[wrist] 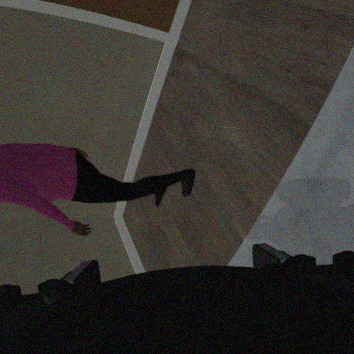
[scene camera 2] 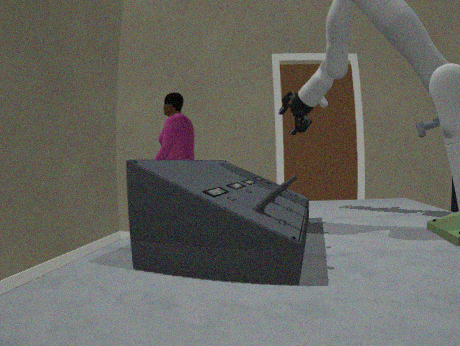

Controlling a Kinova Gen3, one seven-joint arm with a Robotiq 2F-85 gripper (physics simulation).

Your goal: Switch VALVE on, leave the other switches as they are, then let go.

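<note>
A dark grey console (scene camera 2: 215, 235) with a sloping top stands on the table. Pale framed squares (scene camera 2: 216, 192) run along its slope, with small parts beside them. A dark lever (scene camera 2: 278, 193) sticks up from the lower slope. I cannot read any label, so which switch is VALVE, and how the switches are set, cannot be told. My gripper (scene camera 2: 288, 122) (wrist: 176, 270) is open and empty, in the air above and beyond the console, apart from it. The console does not show in the wrist view.
A person in a pink top (scene camera 2: 178, 137) (wrist: 40, 172) is behind the console, beyond the table (scene camera 2: 200, 315) (wrist: 325, 150). Part of a green tray (scene camera 2: 446, 227) shows at the right edge. A brown door (scene camera 2: 320, 155) is in the back wall.
</note>
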